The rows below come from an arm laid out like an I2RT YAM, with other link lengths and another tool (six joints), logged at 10 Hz.
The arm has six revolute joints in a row. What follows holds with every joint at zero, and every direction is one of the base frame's.
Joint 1 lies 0.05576 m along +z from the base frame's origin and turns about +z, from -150 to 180 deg.
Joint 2 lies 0.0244 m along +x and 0.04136 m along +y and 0.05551 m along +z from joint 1 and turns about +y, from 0 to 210 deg.
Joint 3 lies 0.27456 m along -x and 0.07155 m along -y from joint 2 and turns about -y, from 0 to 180 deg.
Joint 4 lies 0.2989 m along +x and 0.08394 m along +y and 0.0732 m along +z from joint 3 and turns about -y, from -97 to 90 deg.
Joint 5 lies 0.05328 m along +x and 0.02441 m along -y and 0.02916 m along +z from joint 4 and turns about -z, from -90 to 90 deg.
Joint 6 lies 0.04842 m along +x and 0.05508 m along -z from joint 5 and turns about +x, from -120 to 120 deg.
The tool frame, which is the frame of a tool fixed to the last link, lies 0.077 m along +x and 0.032 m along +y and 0.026 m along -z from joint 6; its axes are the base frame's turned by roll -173.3, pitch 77.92 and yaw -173.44 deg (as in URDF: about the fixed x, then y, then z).
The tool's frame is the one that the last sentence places.
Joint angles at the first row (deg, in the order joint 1, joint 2, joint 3, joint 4, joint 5, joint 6):
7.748, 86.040, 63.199, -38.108, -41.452, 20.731
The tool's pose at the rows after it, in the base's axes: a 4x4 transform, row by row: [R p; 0 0 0 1], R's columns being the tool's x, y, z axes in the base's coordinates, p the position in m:
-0.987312, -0.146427, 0.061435, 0.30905; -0.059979, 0.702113, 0.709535, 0.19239; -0.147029, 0.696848, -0.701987, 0.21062; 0, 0, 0, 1
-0.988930, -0.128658, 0.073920, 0.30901; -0.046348, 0.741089, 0.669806, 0.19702; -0.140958, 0.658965, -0.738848, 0.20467; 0, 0, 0, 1
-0.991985, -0.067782, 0.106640, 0.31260; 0.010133, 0.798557, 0.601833, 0.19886; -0.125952, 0.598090, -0.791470, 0.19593; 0, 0, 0, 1
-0.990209, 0.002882, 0.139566, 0.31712; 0.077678, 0.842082, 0.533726, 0.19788; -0.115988, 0.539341, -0.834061, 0.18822; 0, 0, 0, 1
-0.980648, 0.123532, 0.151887, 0.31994; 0.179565, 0.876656, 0.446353, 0.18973; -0.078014, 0.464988, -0.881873, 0.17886; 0, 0, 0, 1
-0.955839, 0.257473, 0.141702, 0.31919; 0.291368, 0.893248, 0.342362, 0.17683; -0.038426, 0.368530, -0.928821, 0.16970; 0, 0, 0, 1
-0.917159, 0.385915, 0.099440, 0.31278; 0.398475, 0.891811, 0.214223, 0.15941; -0.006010, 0.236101, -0.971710, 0.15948; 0, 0, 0, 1
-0.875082, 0.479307, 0.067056, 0.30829; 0.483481, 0.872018, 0.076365, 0.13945; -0.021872, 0.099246, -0.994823, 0.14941; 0, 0, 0, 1
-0.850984, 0.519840, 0.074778, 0.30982; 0.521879, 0.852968, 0.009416, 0.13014; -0.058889, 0.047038, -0.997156, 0.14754; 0, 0, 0, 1
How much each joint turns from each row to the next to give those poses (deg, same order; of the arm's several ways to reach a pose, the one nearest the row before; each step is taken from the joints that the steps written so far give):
1.378, 0.000, 0.001, 0.635, 0.503, -0.895
1.595, 0.000, 0.000, 0.086, 3.978, 1.267
1.660, 0.000, -0.001, 0.066, 6.557, 3.169
1.224, 0.066, 0.001, -0.066, 6.141, 3.343
0.481, 0.130, -0.002, -2.163, 6.733, 4.438
0.175, 0.066, 0.066, -3.759, 7.016, 4.655
0.088, 0.153, -0.021, -5.378, 7.584, 4.393
-0.131, 0.327, -0.351, -3.868, 7.869, 3.388
0.022, 0.022, 0.001, -0.787, 4.153, 1.859

